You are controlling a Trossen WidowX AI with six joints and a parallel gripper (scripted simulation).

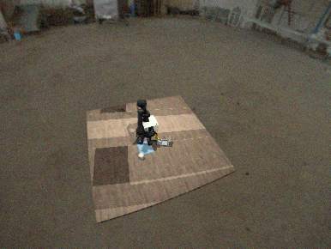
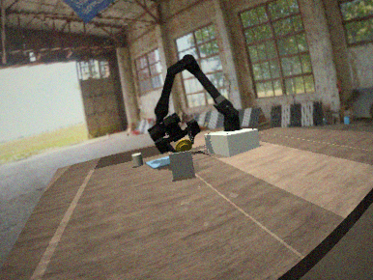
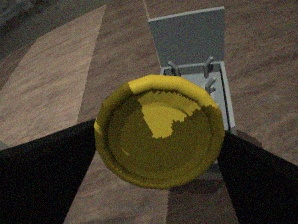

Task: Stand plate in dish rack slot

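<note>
The grey dish rack lies 5 cm to the left of my gripper tip, 4 cm below it and 4 cm ahead of it. The rest, counted from my gripper tip: yellow plate (1 cm to the right); white cup (21 cm to the right, 15 cm ahead, 4 cm below).
</note>
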